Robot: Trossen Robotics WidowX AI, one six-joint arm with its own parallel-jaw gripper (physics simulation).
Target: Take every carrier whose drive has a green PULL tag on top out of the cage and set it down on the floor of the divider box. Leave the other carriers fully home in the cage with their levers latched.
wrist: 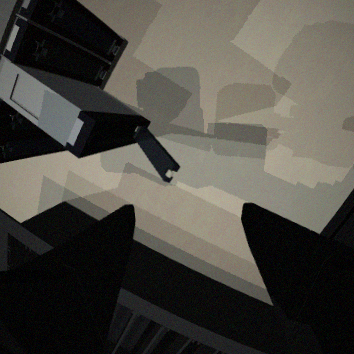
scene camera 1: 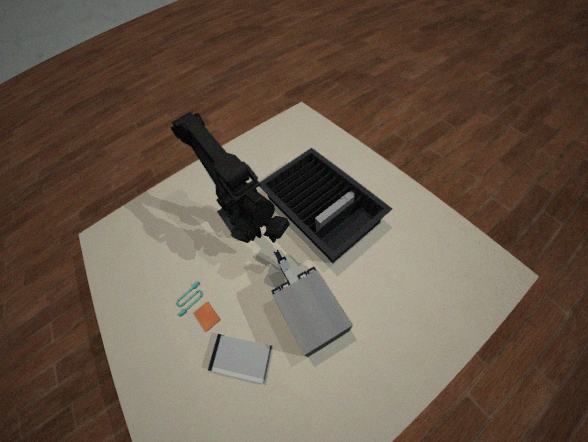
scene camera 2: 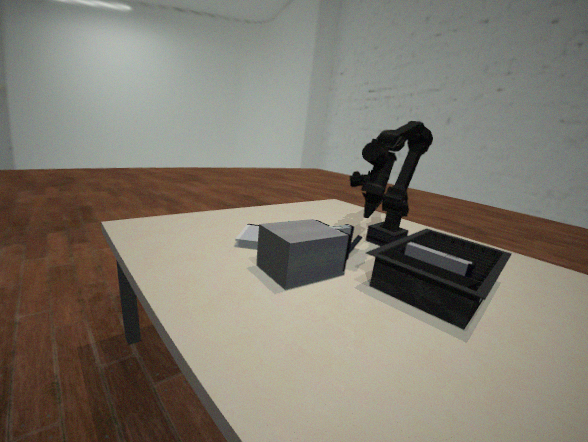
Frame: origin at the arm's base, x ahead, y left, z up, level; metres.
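Seen in the pictures: gripper, between the fingertips: (wrist: 188, 211) (scene camera 1: 267, 239) (scene camera 2: 366, 217); arm's base, origin of its link: (scene camera 2: 391, 227).
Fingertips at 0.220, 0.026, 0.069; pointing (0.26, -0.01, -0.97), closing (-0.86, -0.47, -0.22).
Pixels of each thing's top centre, then the offset from my fingertips to it, as dx, dy, dz. "*": a spot on its surface instead.
- grey cage, centre of its top: (scene camera 2: 305, 229) (scene camera 1: 309, 307) +0.245, -0.015, -0.010
- light-grey carrier, centre of its top: (scene camera 2: 440, 252) (scene camera 1: 336, 205) +0.026, +0.256, -0.017
- divider box, centre of its top: (scene camera 2: 447, 253) (scene camera 1: 320, 195) -0.053, +0.250, -0.037
- flat grey slab with dark edges, centre of its top: (scene camera 1: 238, 357) (scene camera 2: 257, 232) +0.224, -0.265, -0.102
- orange square, a spot on its surface: (scene camera 1: 207, 316) * +0.050, -0.300, -0.124
- teal cable, centre of its top: (scene camera 1: 188, 298) -0.044, -0.330, -0.120
The grey cage (scene camera 1: 312, 312) (scene camera 2: 315, 257) stands on the table. One carrier (scene camera 1: 287, 270) (wrist: 57, 112) sticks partway out of its front, with its dark lever (scene camera 1: 278, 255) (scene camera 2: 354, 243) (wrist: 158, 154) swung open. A pale label shows on its drive; I cannot make out a green tag. Other carriers (wrist: 65, 47) sit in the cage on both sides, their levers apparently folded. A light-grey carrier (scene camera 1: 334, 210) (scene camera 2: 437, 258) lies in the divider box (scene camera 1: 334, 254) (scene camera 2: 425, 295) (wrist: 175, 280); its tag cannot be made out. My gripper (scene camera 1: 260, 233) (scene camera 2: 368, 215) (wrist: 188, 211) is open and empty, above and apart from the lever.
A flat grey slab with dark edges (scene camera 1: 241, 358) (scene camera 2: 247, 236) lies beside the cage. An orange square (scene camera 1: 207, 316) and a teal cable (scene camera 1: 190, 299) lie farther left in the first scene view. The divider box rises beside the arm, with several dividers at one end.
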